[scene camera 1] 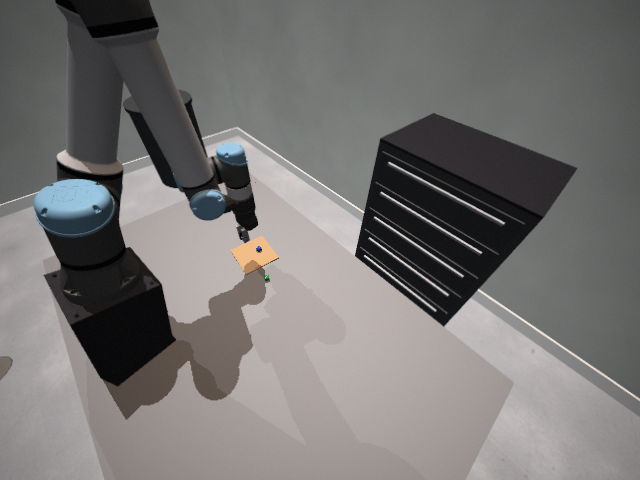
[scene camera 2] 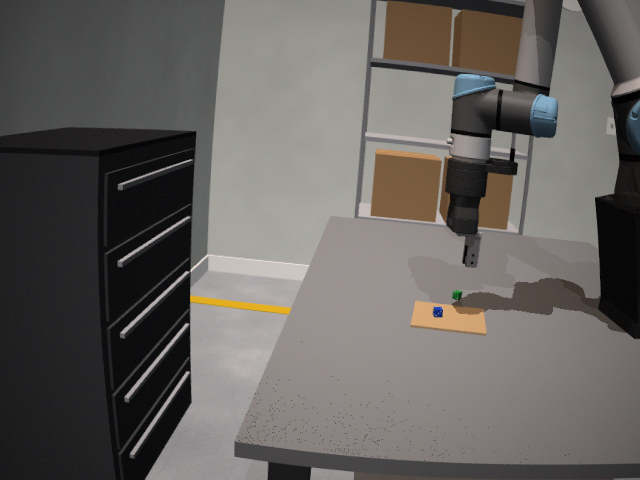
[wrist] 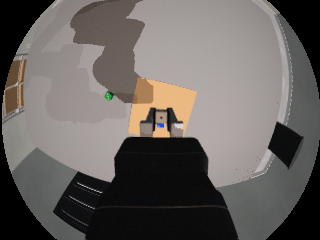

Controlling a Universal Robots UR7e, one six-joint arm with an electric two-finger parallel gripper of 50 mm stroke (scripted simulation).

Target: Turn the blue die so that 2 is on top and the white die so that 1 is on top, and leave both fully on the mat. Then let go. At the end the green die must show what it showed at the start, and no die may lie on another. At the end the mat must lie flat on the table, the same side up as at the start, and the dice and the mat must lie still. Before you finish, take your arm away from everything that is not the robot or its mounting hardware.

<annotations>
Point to a mat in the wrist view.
148,93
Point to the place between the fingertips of the gripper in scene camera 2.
469,265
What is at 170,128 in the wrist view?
The gripper.
</annotations>
